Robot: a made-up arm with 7 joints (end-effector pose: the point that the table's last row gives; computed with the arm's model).
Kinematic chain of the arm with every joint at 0, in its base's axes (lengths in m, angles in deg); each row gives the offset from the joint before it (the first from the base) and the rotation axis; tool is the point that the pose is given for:
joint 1: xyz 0 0 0.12 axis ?
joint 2: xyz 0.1 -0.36 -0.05 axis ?
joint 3: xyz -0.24 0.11 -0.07 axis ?
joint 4: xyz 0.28 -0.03 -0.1 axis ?
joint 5: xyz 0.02 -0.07 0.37 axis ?
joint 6: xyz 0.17 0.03 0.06 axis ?
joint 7: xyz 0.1 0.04 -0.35 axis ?
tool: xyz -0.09 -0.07 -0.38
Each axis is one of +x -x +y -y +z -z.
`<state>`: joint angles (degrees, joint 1 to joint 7).
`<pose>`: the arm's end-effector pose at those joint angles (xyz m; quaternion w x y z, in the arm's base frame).
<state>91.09 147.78 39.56 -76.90 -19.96 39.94 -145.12</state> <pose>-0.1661 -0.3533 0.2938 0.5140 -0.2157 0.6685 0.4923</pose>
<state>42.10 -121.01 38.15 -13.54 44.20 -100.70 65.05</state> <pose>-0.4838 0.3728 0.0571 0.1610 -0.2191 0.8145 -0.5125</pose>
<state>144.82 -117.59 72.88 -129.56 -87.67 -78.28 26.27</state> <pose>1.2561 0.0042 0.1068 0.2259 -0.8097 -0.2769 0.4655</pose>
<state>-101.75 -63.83 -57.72 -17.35 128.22 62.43 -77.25</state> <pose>-0.0639 0.8540 -0.4040 0.5195 0.8009 -0.2101 0.2111</pose>
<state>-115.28 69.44 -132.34 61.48 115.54 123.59 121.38</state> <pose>-0.0125 0.2399 -0.7420 0.5005 -0.3384 0.3940 -0.6927</pose>
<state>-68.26 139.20 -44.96 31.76 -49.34 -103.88 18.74</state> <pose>0.5717 0.2061 -1.0910 0.7607 -0.1535 -0.2776 0.5663</pose>
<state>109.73 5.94 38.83 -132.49 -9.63 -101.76 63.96</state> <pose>0.4970 -0.9840 0.2569 0.6032 -0.5076 -0.2733 -0.5511</pose>
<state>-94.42 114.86 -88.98 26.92 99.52 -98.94 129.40</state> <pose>0.1927 0.2558 -0.5462 0.9083 -0.2018 -0.0964 0.3536</pose>
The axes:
joint 1: -x
joint 2: +y
joint 3: +z
joint 4: -x
joint 5: +z
joint 6: +y
joint 7: -x

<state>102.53 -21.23 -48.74 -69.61 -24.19 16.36 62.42</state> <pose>0.1019 -0.4786 0.7478 0.7650 -0.5592 -0.2370 -0.2140</pose>
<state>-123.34 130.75 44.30 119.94 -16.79 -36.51 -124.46</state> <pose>-0.4305 -0.2857 0.2959 0.3938 -0.5223 -0.0642 -0.7536</pose>
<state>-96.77 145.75 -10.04 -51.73 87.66 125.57 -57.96</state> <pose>0.4847 -0.0720 -1.0014 0.4317 0.1819 -0.5160 -0.7171</pose>
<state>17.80 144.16 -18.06 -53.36 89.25 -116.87 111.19</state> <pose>0.1188 -0.8062 -0.0624 0.5416 -0.6185 0.2696 -0.5015</pose>
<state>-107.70 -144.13 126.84 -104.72 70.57 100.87 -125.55</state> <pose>0.0670 -0.2352 0.0028 0.7674 0.4425 0.4176 0.2022</pose>
